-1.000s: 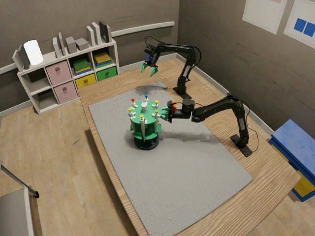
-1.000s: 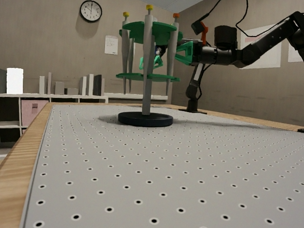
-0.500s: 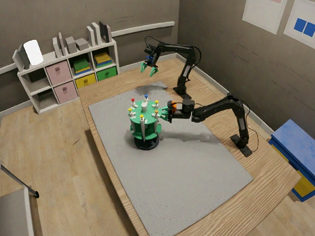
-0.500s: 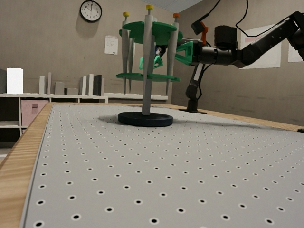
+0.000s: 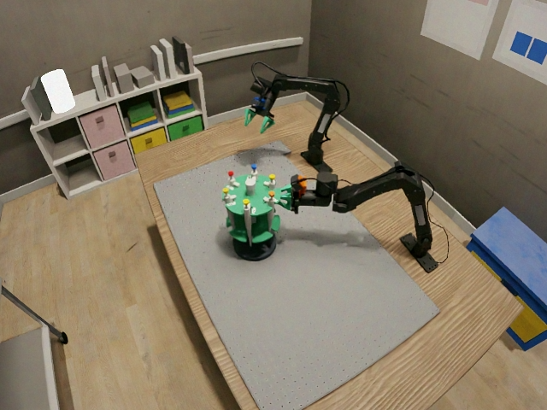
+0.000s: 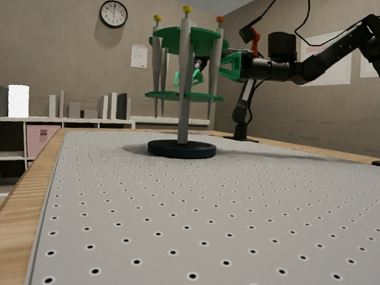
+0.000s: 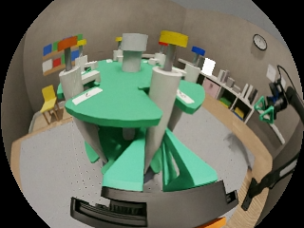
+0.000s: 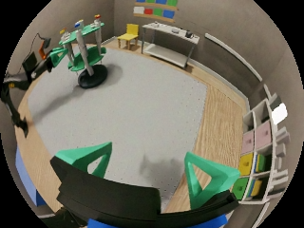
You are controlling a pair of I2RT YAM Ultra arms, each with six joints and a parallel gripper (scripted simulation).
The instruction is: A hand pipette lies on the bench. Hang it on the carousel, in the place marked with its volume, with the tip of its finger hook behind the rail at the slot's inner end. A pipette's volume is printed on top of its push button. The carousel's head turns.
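Now: the hand pipette 20 mm below my left hand, 10 mm to the right of it and 10 mm ahead of it.
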